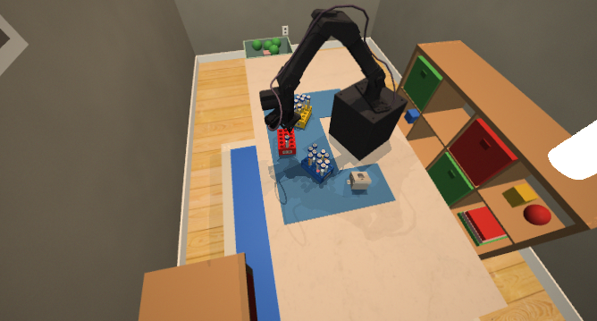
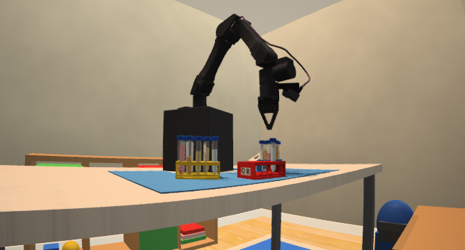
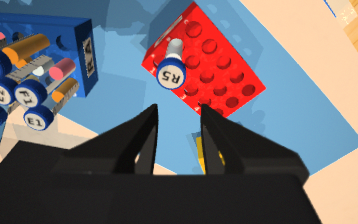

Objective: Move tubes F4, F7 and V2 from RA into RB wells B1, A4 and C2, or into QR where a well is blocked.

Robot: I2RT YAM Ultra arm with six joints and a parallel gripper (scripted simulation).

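The tube is 180 mm to the right of my hand, 110 mm behind it and 100 mm below it. From my hand the other things lie so: blue rack: 150 mm to the left, 140 mm below, 100 mm behind; red rack: 140 mm below, 40 mm to the right; tube R8: 170 mm to the right, 100 mm below, 80 mm behind.
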